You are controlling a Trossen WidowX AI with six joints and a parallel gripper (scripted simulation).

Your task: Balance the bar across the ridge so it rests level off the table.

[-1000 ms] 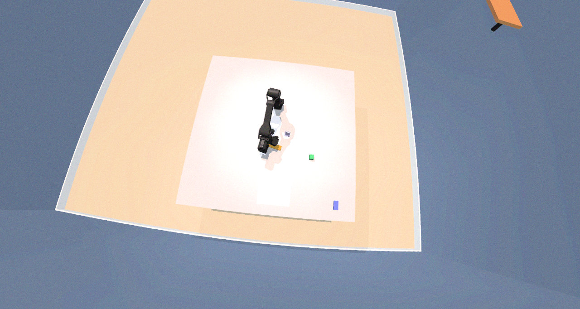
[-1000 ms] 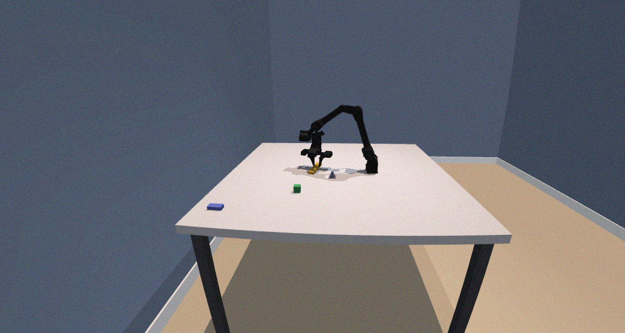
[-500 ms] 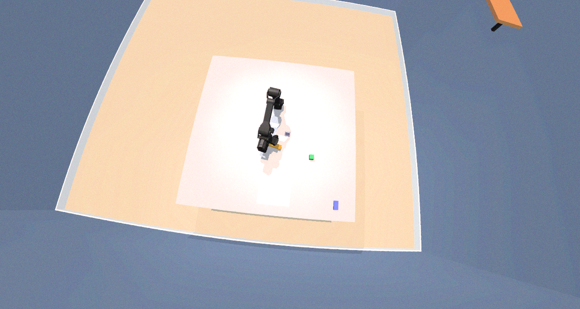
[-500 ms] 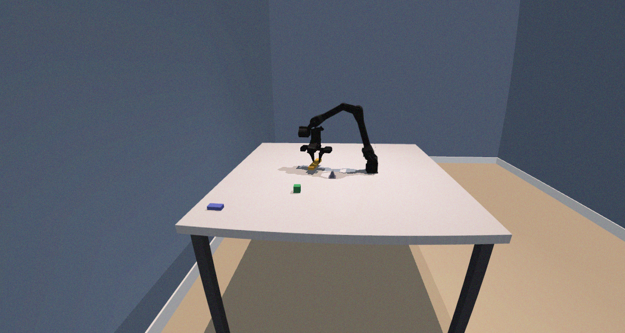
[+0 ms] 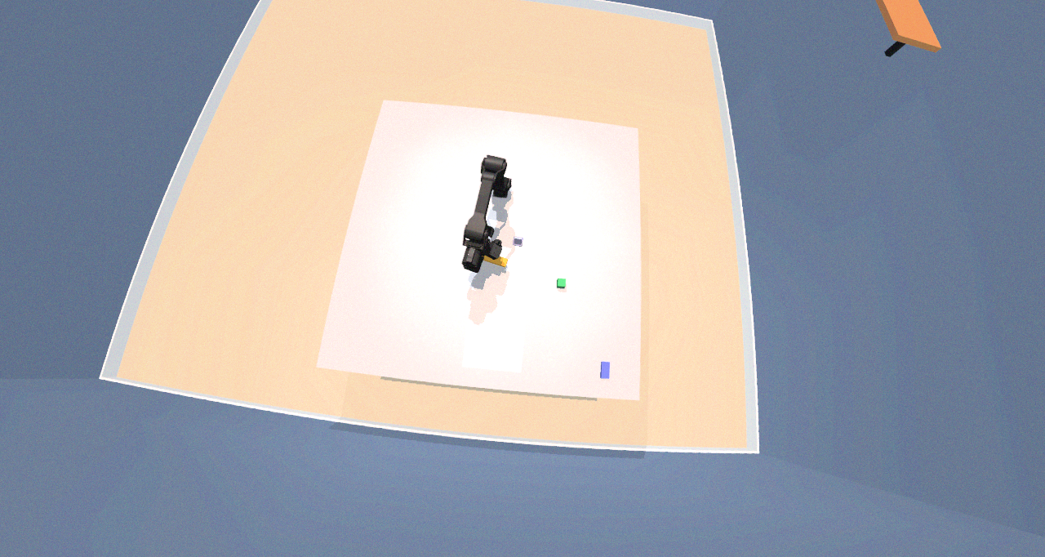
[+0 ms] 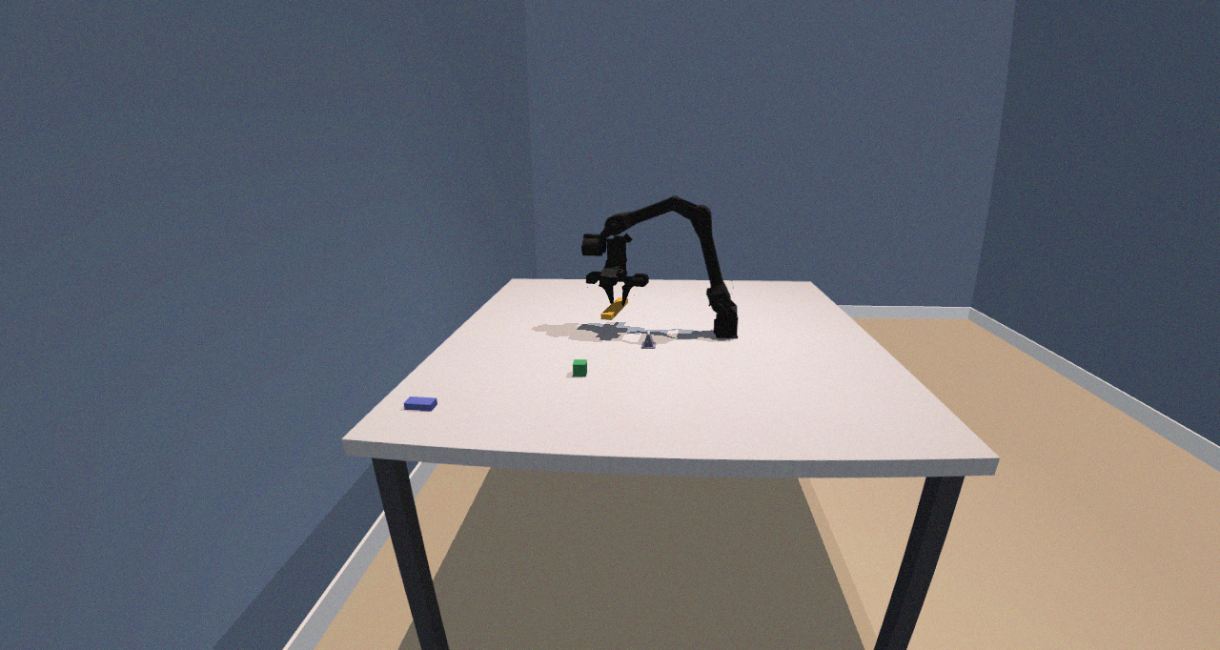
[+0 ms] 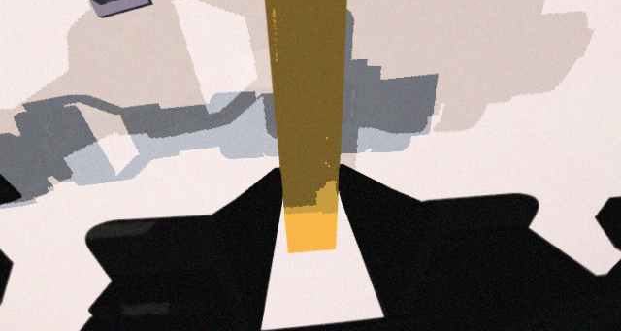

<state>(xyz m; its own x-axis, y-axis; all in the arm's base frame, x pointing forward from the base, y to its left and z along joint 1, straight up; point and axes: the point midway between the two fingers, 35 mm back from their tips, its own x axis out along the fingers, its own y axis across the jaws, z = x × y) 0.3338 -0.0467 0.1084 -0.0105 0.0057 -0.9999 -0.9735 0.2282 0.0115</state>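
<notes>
Now: the yellow bar 3 cm to the left of my gripper tip and 1 cm ahead of it. Round my gripper tip: green cube: 34 cm to the left, 7 cm ahead, 6 cm below; then flat blue block: 55 cm to the left, 41 cm ahead, 7 cm below.
</notes>
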